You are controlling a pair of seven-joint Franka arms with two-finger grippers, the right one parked.
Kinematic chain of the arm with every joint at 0, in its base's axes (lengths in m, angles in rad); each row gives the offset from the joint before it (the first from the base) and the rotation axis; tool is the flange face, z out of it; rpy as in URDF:
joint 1: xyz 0 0 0.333 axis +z
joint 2: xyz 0 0 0 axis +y
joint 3: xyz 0 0 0.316 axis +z
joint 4: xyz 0.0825 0 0 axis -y
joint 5: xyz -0.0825 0 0.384 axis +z
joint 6: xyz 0 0 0 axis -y
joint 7: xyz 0.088 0 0 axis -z
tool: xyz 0 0 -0.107 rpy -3.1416 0 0
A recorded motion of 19 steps. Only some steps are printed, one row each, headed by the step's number.
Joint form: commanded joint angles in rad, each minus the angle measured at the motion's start. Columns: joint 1, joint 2, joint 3, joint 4, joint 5, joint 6, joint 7.
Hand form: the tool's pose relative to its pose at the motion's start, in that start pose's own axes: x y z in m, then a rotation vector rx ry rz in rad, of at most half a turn. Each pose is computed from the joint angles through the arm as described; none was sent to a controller.
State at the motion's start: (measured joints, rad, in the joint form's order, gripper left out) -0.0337 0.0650 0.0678 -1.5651 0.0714 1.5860 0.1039
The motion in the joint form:
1: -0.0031 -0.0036 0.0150 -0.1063 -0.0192 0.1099 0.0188
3: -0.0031 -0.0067 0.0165 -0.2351 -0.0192 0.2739 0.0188
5: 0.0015 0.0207 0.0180 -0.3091 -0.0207 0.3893 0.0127
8: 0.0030 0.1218 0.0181 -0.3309 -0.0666 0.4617 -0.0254
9: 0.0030 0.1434 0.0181 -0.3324 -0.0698 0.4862 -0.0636
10: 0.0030 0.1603 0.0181 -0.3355 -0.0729 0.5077 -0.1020
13: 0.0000 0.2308 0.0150 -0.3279 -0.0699 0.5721 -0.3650
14: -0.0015 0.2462 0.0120 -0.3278 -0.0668 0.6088 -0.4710
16: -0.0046 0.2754 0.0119 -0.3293 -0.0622 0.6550 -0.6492
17: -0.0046 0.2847 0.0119 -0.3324 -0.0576 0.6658 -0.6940
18: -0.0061 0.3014 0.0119 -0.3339 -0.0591 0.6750 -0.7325
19: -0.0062 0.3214 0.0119 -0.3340 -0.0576 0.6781 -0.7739
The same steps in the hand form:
1: 0.0052 -0.0019 0.0393 -0.0185 0.0088 0.0119
3: 0.0101 0.0008 0.0848 -0.0155 0.0472 0.0164
5: 0.0168 0.0006 0.1257 -0.0149 0.0610 0.0087
8: 0.0339 0.0062 0.1884 -0.0553 0.0137 -0.0448
9: 0.0382 0.0068 0.1997 -0.0565 0.0142 -0.0842
10: 0.0412 0.0075 0.2093 -0.0580 0.0147 -0.1239
13: 0.0545 0.0123 0.2425 -0.0521 0.0096 -0.3780
14: 0.0593 0.0149 0.2484 -0.0525 0.0289 -0.4779
16: 0.0648 0.0174 0.2628 -0.0530 0.0414 -0.6496
17: 0.0653 0.0177 0.2690 -0.0494 0.0398 -0.6913
18: 0.0661 0.0194 0.2791 -0.0479 0.0302 -0.7284
19: 0.0665 0.0203 0.2913 -0.0413 0.0134 -0.7678

